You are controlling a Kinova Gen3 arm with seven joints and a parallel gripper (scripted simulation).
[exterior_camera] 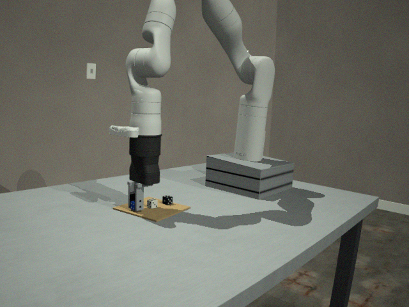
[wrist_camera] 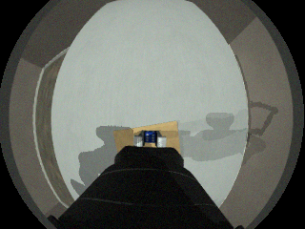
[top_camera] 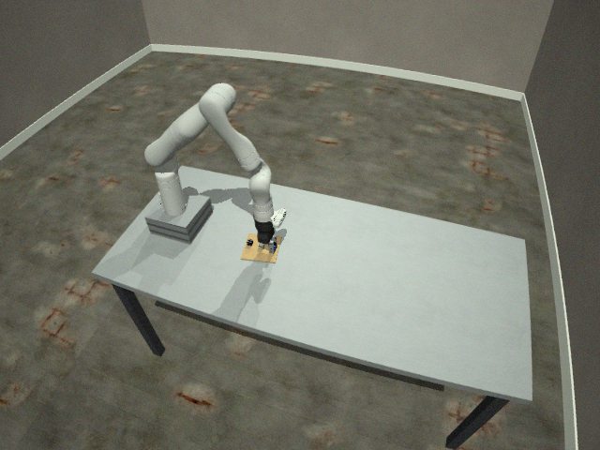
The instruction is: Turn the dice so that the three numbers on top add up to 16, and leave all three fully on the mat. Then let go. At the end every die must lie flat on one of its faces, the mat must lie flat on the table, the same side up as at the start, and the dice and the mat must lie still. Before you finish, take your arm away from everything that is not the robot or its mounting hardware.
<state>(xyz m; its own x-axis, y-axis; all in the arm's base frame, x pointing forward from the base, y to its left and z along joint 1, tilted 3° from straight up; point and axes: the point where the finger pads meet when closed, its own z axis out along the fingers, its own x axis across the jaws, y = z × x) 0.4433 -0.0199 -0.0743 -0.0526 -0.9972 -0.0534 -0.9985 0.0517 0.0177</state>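
Now: the blue die 10 mm below my hand. Round my hand: tan mat (50 mm behind, 30 mm below); white die (50 mm behind, 10 mm below); black die (100 mm behind, 10 mm to the left, 10 mm below).
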